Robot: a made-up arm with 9 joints. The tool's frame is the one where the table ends. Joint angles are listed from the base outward.
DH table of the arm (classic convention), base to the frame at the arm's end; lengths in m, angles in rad. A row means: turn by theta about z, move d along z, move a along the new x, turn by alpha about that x. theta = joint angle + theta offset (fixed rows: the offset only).
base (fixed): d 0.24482, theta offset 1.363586, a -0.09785, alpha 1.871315
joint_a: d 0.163, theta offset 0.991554, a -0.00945, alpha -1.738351
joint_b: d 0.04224, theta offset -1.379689, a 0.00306, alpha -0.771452
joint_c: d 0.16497, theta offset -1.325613, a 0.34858, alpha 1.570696
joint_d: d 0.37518, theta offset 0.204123, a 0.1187, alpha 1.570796
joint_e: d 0.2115, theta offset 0, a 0.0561, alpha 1.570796
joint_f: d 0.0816, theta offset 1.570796, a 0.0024, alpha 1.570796
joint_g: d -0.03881, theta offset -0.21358, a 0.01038, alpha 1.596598
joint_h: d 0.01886, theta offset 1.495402, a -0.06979, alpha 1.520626
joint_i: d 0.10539, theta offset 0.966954, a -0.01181, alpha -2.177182
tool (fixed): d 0.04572, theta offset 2.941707, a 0, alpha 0
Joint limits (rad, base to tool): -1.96..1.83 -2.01..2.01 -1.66..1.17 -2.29..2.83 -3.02..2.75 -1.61..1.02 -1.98..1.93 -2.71..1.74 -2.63..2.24
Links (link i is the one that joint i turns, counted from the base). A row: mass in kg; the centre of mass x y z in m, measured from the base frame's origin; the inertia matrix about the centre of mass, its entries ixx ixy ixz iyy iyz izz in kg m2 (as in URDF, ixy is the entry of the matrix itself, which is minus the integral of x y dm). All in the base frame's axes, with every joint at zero. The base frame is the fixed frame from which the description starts. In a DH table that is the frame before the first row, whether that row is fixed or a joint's. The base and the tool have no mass.
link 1: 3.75; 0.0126 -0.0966 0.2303; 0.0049 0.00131 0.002 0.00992 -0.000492 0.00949
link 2: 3.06; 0.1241 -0.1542 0.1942; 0.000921 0 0 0.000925 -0.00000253 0.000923
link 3: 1.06; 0.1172 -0.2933 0.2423; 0.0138 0 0 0.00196 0.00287 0.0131
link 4: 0.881; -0.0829 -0.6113 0.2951; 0.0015 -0.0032 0 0.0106 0 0.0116
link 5: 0.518; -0.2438 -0.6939 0.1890; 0.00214 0 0 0.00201 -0.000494 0.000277
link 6: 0.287; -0.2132 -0.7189 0.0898; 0.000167 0 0.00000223 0.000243 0 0.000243
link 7: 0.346; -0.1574 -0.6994 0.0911; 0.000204 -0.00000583 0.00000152 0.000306 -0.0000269 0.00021
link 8: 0.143; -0.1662 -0.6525 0.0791; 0.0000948 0.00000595 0 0.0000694 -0.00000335 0.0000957
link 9: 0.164; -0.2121 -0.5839 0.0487; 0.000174 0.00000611 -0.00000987 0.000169 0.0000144 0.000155
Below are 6 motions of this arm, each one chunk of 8 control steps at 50 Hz.
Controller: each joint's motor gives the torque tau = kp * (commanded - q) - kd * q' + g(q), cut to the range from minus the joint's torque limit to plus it. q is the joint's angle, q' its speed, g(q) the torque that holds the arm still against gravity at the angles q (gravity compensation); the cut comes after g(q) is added. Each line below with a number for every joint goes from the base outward.
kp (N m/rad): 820 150 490 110 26 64 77 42 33
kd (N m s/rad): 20 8.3 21 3.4 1.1 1.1 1.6 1.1 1.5
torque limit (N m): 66 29 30 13 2.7 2.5 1.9 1.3 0.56
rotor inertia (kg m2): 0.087 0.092 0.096 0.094 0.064 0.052 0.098 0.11 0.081
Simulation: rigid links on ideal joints. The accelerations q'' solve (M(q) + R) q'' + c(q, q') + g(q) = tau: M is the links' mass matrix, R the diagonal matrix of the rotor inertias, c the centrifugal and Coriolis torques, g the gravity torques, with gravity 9.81 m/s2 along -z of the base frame. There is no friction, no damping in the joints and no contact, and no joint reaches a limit. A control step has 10 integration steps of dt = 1/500 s. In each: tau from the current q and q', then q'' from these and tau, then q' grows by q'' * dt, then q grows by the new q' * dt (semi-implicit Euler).
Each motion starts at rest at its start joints. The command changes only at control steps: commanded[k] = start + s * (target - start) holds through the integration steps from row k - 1 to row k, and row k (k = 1, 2, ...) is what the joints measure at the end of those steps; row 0 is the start. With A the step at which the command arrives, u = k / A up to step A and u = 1 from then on. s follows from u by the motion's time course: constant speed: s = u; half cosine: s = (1 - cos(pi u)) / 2; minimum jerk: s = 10 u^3 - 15 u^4 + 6 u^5; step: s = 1 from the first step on.
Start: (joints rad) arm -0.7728 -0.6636 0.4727 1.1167 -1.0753 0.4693 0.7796 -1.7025 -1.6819
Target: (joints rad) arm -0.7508 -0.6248 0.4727 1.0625 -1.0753 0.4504 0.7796 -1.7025 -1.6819
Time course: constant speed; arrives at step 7
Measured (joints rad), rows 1 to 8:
1: -0.7724 -0.6626 0.4722 1.1161 -1.0751 0.4688 0.7796 -1.7025 -1.6819
2: -0.7711 -0.6604 0.4714 1.1138 -1.0744 0.4672 0.7796 -1.7026 -1.6818
3: -0.7690 -0.6573 0.4706 1.1095 -1.0735 0.4644 0.7796 -1.7026 -1.6818
4: -0.7661 -0.6535 0.4700 1.1031 -1.0725 0.4610 0.7796 -1.7026 -1.6817
5: -0.7626 -0.6492 0.4697 1.0949 -1.0717 0.4573 0.7796 -1.7026 -1.6817
6: -0.7586 -0.6444 0.4698 1.0853 -1.0714 0.4538 0.7796 -1.7026 -1.6816
7: -0.7544 -0.6393 0.4702 1.0750 -1.0715 0.4506 0.7796 -1.7026 -1.6816
8: -0.7507 -0.6347 0.4713 1.0653 -1.0725 0.4484 0.7797 -1.7025 -1.6817

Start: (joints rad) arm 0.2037 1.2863 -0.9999 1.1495 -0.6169 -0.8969 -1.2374 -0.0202 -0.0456
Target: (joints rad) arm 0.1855 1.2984 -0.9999 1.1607 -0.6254 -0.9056 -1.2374 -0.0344 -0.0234
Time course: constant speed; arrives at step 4
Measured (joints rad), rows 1 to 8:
1: 0.2025 1.2869 -1.0009 1.1495 -0.6172 -0.8972 -1.2374 -0.0205 -0.0452
2: 0.2001 1.2878 -1.0023 1.1500 -0.6183 -0.8982 -1.2375 -0.0214 -0.0438
3: 0.1966 1.2890 -1.0035 1.1514 -0.6201 -0.8999 -1.2376 -0.0233 -0.0411
4: 0.1923 1.2903 -1.0042 1.1539 -0.6224 -0.9023 -1.2377 -0.0261 -0.0372
5: 0.1886 1.2913 -1.0033 1.1572 -0.6246 -0.9048 -1.2377 -0.0295 -0.0327
6: 0.1857 1.2922 -1.0016 1.1608 -0.6261 -0.9068 -1.2377 -0.0329 -0.0284
7: 0.1837 1.2933 -0.9998 1.1638 -0.6266 -0.9080 -1.2375 -0.0358 -0.0247
8: 0.1825 1.2945 -0.9982 1.1657 -0.6263 -0.9084 -1.2372 -0.0380 -0.0219

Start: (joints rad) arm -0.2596 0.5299 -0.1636 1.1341 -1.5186 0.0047 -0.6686 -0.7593 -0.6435
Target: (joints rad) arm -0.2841 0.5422 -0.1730 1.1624 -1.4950 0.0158 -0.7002 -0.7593 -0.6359
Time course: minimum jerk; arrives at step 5
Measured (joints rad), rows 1 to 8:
1: -0.2599 0.5302 -0.1639 1.1341 -1.5186 0.0048 -0.6689 -0.7593 -0.6435
2: -0.2618 0.5319 -0.1655 1.1345 -1.5186 0.0056 -0.6707 -0.7593 -0.6432
3: -0.2661 0.5350 -0.1686 1.1363 -1.5182 0.0079 -0.6760 -0.7594 -0.6425
4: -0.2722 0.5380 -0.1716 1.1407 -1.5168 0.0115 -0.6847 -0.7594 -0.6412
5: -0.2782 0.5396 -0.1731 1.1480 -1.5139 0.0154 -0.6949 -0.7595 -0.6396
6: -0.2830 0.5398 -0.1730 1.1565 -1.5093 0.0182 -0.7036 -0.7595 -0.6380
7: -0.2864 0.5395 -0.1722 1.1644 -1.5035 0.0193 -0.7089 -0.7595 -0.6366
8: -0.2883 0.5392 -0.1713 1.1702 -1.4971 0.0188 -0.7105 -0.7594 -0.6357

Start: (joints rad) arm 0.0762 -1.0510 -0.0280 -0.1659 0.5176 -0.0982 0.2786 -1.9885 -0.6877
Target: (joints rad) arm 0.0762 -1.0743 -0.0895 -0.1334 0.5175 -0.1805 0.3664 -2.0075 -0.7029
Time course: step
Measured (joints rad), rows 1 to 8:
1: 0.0803 -1.0452 -0.0385 -0.1575 0.5152 -0.1089 0.2822 -1.9900 -0.6888
2: 0.0826 -1.0401 -0.0526 -0.1457 0.5117 -0.1386 0.2925 -1.9938 -0.6914
3: 0.0815 -1.0407 -0.0635 -0.1367 0.5090 -0.1743 0.3100 -1.9988 -0.6948
4: 0.0794 -1.0458 -0.0720 -0.1308 0.5078 -0.2002 0.3343 -2.0041 -0.6982
5: 0.0773 -1.0537 -0.0788 -0.1280 0.5082 -0.2098 0.3601 -2.0087 -0.7013
6: 0.0756 -1.0626 -0.0844 -0.1276 0.5102 -0.2048 0.3807 -2.0123 -0.7036
7: 0.0744 -1.0713 -0.0890 -0.1289 0.5133 -0.1922 0.3935 -2.0145 -0.7052
8: 0.0735 -1.0791 -0.0926 -0.1311 0.5170 -0.1793 0.3985 -2.0154 -0.7059

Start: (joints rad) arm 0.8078 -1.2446 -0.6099 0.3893 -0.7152 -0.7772 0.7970 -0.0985 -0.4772
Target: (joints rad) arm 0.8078 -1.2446 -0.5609 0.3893 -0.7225 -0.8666 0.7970 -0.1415 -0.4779
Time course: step
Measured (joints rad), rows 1 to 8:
1: 0.8027 -1.2505 -0.5998 0.3865 -0.7171 -0.7868 0.7969 -0.1012 -0.4771
2: 0.8023 -1.2566 -0.5895 0.3834 -0.7205 -0.8144 0.7969 -0.1086 -0.4771
3: 0.8043 -1.2598 -0.5808 0.3830 -0.7241 -0.8511 0.7969 -0.1194 -0.4771
4: 0.8064 -1.2596 -0.5735 0.3858 -0.7268 -0.8808 0.7969 -0.1314 -0.4772
5: 0.8082 -1.2566 -0.5676 0.3902 -0.7278 -0.8952 0.7970 -0.1424 -0.4774
6: 0.8094 -1.2519 -0.5630 0.3943 -0.7270 -0.8944 0.7970 -0.1510 -0.4778
7: 0.8102 -1.2468 -0.5596 0.3968 -0.7248 -0.8841 0.7970 -0.1565 -0.4781
8: 0.8106 -1.2420 -0.5573 0.3972 -0.7219 -0.8713 0.7970 -0.1588 -0.4784

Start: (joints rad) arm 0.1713 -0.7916 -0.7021 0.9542 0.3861 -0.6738 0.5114 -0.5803 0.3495
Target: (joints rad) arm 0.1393 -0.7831 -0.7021 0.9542 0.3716 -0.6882 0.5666 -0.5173 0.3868
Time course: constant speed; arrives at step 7
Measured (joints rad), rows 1 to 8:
1: 0.1693 -0.7911 -0.7014 0.9543 0.3858 -0.6742 0.5126 -0.5796 0.3499
2: 0.1659 -0.7899 -0.7006 0.9546 0.3849 -0.6754 0.5164 -0.5773 0.3513
3: 0.1616 -0.7883 -0.7001 0.9547 0.3834 -0.6776 0.5231 -0.5726 0.3539
4: 0.1571 -0.7867 -0.7001 0.9546 0.3816 -0.6803 0.5323 -0.5655 0.3577
5: 0.1523 -0.7853 -0.7003 0.9542 0.3794 -0.6831 0.5429 -0.5560 0.3625
6: 0.1476 -0.7840 -0.7006 0.9537 0.3771 -0.6858 0.5538 -0.5448 0.3681
7: 0.1428 -0.7830 -0.7010 0.9533 0.3747 -0.6881 0.5641 -0.5323 0.3742
8: 0.1400 -0.7827 -0.7021 0.9529 0.3727 -0.6898 0.5722 -0.5200 0.3801

